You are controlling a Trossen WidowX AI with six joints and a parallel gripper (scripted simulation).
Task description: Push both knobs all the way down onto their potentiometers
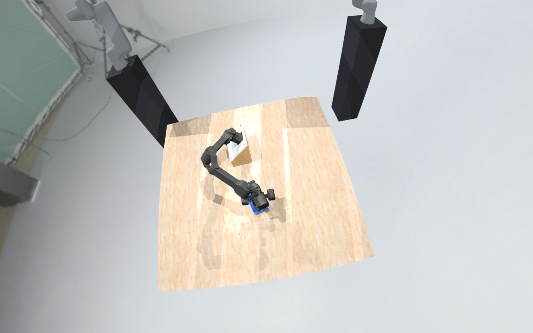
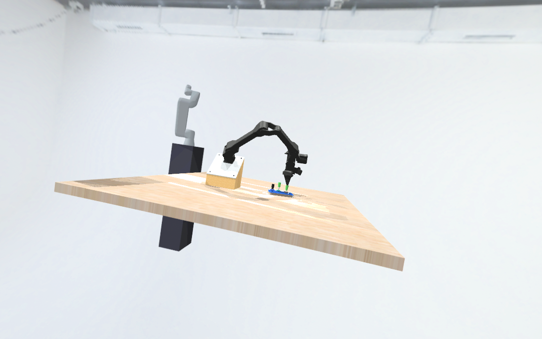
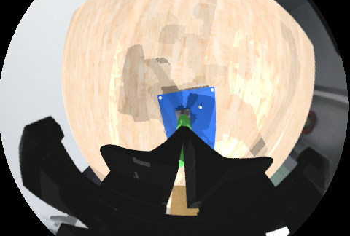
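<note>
My gripper tip is now 1 cm above the green knob. From my gripper tip the other things lie so: black knob 9 cm behind, 3 cm to the right, 2 cm below.
</note>
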